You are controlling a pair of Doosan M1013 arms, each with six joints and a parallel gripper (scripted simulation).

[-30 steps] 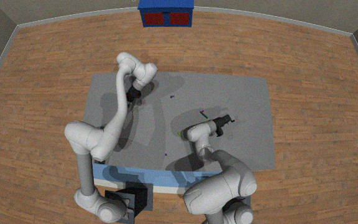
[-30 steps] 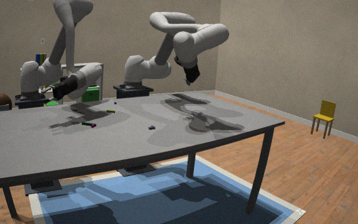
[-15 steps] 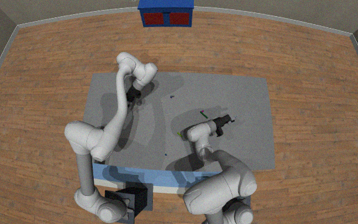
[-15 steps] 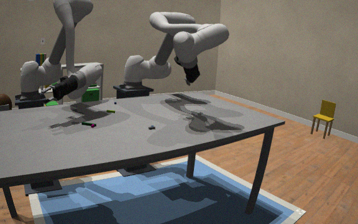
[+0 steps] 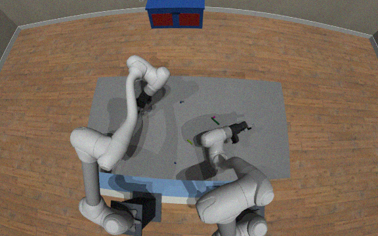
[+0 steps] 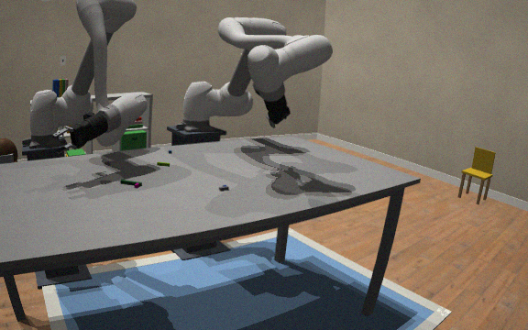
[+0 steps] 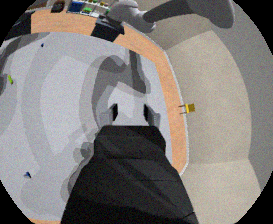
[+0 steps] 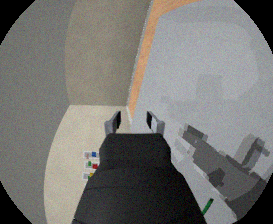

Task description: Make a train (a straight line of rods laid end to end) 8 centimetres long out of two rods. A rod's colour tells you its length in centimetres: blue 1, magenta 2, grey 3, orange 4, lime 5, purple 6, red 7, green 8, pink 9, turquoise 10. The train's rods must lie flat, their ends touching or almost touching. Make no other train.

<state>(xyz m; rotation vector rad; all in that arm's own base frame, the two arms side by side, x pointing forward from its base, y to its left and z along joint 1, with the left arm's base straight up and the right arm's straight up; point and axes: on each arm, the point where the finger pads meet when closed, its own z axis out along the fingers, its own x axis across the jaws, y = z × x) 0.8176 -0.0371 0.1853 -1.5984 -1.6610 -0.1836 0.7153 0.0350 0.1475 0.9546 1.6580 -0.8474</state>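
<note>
Now: left hand 59 cm to the left of the green rod, 18 cm above it and 1 cm past it. From my left hand the other things lie so: lime rod: 39 cm to the right, 18 cm below, 18 cm behind; grey rod: 33 cm to the right, 18 cm below, 15 cm ahead; magenta rod: 58 cm to the right, 18 cm below, 2 cm ahead.
</note>
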